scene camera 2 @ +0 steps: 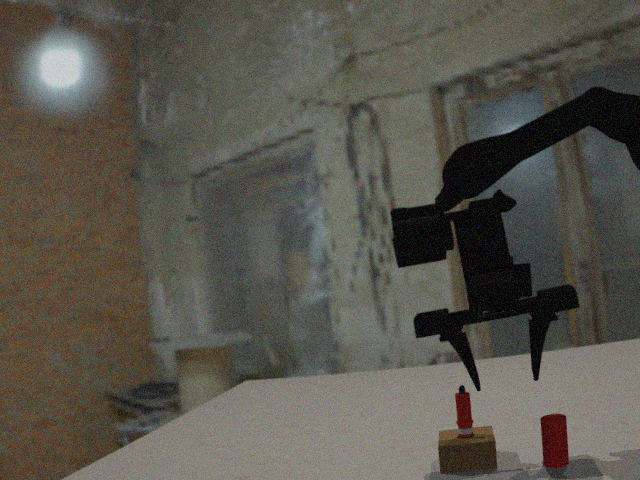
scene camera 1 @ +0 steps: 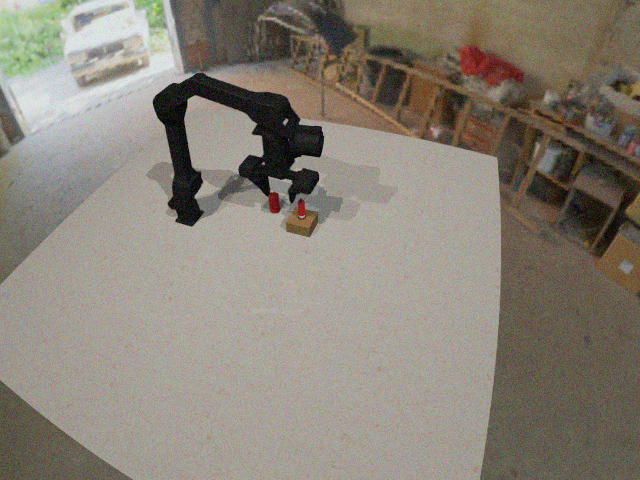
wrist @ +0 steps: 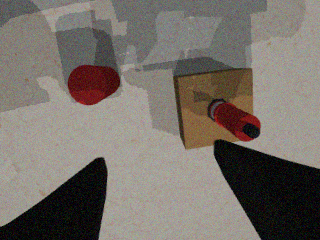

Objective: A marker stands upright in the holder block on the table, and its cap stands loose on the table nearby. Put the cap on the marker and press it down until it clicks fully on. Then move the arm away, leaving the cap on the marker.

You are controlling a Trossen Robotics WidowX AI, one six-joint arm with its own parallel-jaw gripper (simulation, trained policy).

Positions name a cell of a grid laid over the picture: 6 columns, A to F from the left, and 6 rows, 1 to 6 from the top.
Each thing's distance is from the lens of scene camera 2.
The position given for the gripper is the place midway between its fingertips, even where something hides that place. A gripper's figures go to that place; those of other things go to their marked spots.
gripper (scene camera 2: E5): 0.70 m
red cap (scene camera 2: F6): 0.66 m
